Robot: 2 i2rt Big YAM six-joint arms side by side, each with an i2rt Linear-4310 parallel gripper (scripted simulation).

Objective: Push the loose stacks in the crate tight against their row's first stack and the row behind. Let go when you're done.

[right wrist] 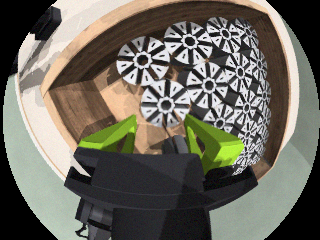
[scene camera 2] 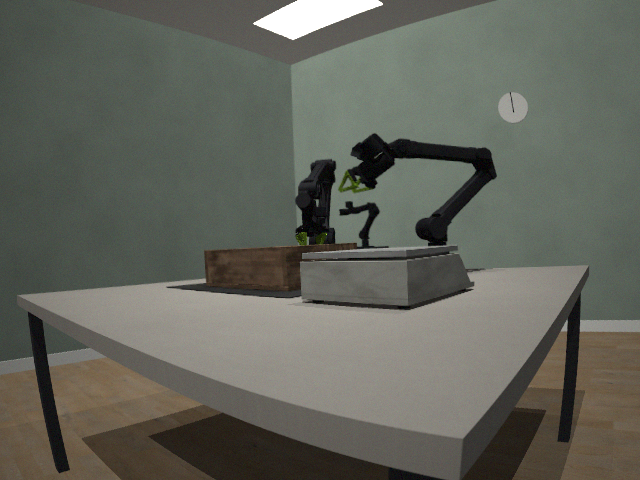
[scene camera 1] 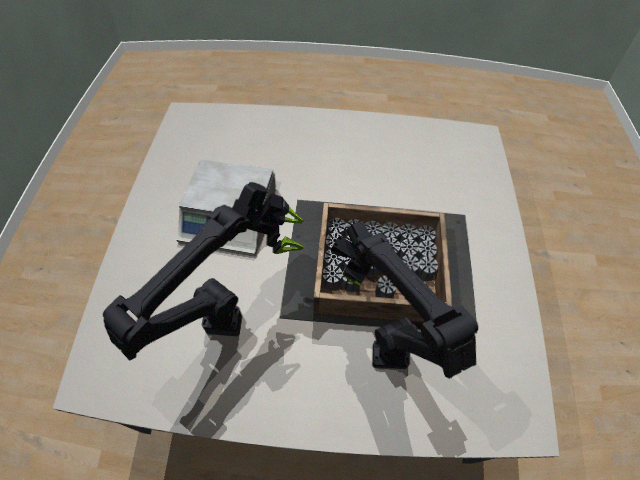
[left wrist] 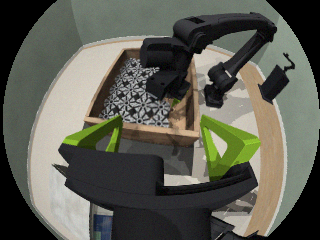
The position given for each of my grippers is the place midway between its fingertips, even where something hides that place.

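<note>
There's my left gripper (scene camera 1: 302, 234), which you'd also see at (left wrist: 161, 119), and my right gripper (right wrist: 160, 118). A wooden crate (scene camera 1: 339, 302) is here too, visible as well at (scene camera 2: 277, 268) and (right wrist: 83, 91). And there's a scale (scene camera 2: 356, 276), also at (scene camera 1: 213, 184), but in the right wrist view the scale is out of frame.
</note>
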